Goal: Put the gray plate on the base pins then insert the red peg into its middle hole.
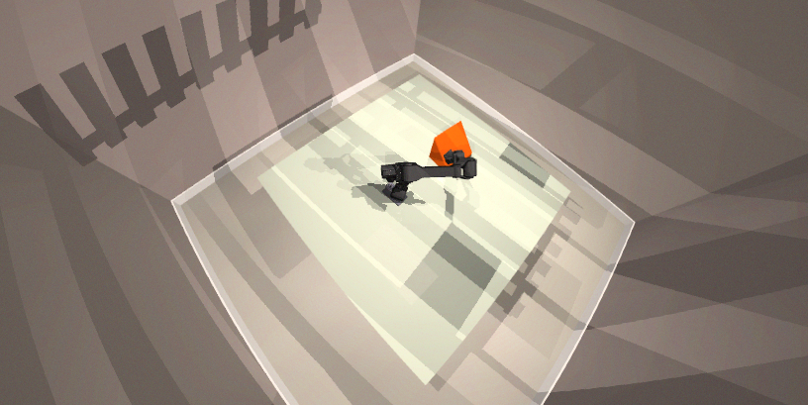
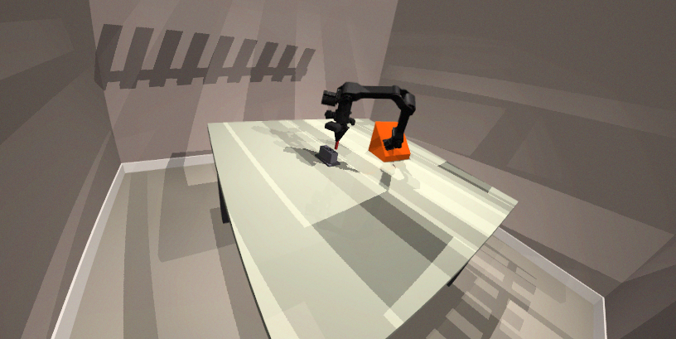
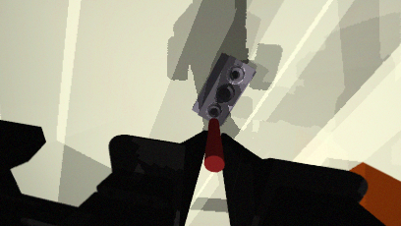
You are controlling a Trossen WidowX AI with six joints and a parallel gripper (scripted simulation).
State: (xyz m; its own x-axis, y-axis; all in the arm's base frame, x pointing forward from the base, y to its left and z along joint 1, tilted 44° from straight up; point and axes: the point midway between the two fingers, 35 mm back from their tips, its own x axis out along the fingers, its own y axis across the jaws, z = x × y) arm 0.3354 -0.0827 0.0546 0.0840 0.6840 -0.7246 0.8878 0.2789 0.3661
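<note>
My gripper tip is 1 cm short of the gray plate, 4 cm to the left of it and 7 cm above it. The rest, counted from my gripper tip: red peg (right at my gripper tip).
</note>
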